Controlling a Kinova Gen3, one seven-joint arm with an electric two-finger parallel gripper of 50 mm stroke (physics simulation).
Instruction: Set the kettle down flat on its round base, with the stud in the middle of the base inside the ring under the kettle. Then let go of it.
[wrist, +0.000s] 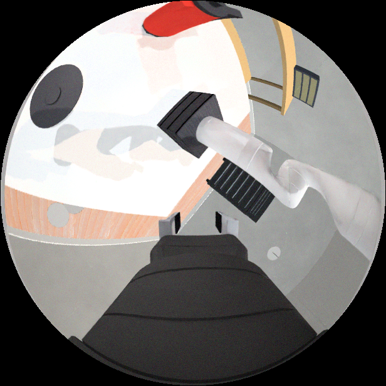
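Observation:
The round base (62, 109) is a dark disc lying flat on the white table top (115, 95) at the left. A small round outline, the stud (53, 95), shows at its middle. The kettle (182, 19) is red with dark parts and is cut off by the upper edge of the view. It is to the right of the base and apart from it. The ring under the kettle does not show, and I cannot tell whether the kettle is upright. My gripper (197, 219) is open and empty, well away from both kettle and base.
A dark ridged block (192, 120) with the white robot arm (232, 140) rises near the table's wooden edge (115, 226). A black finned box (242, 190) is beside it. A yellow wooden frame (288, 65) and a small panel (305, 85) are at the upper right.

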